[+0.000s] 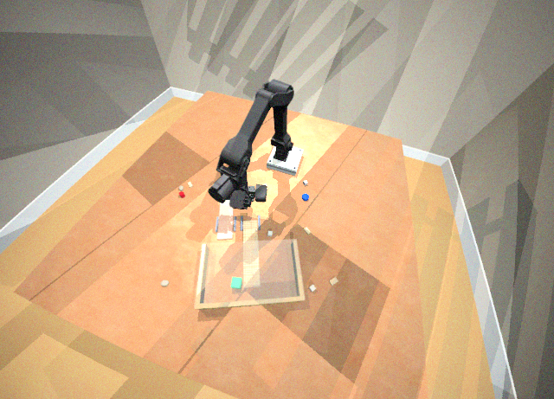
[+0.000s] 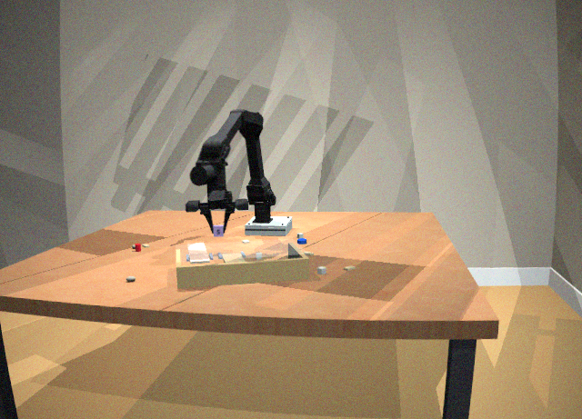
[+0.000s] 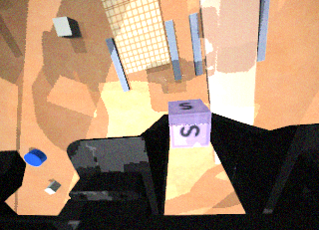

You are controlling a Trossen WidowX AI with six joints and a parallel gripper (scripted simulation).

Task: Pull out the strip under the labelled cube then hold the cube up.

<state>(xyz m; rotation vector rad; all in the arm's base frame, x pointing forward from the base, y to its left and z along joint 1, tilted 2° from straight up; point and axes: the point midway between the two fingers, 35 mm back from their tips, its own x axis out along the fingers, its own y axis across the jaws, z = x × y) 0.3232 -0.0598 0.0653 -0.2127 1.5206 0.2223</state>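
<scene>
My gripper tip is 60 mm to the left of the pale pink strip, 60 mm above it and 20 mm short of it. From my gripper tip the other things lie so: red piece (260 mm to the right, 50 mm below, 30 mm ahead); then purple cube (10 mm above); then blue piece (230 mm to the left, 160 mm behind, 50 mm below).
</scene>
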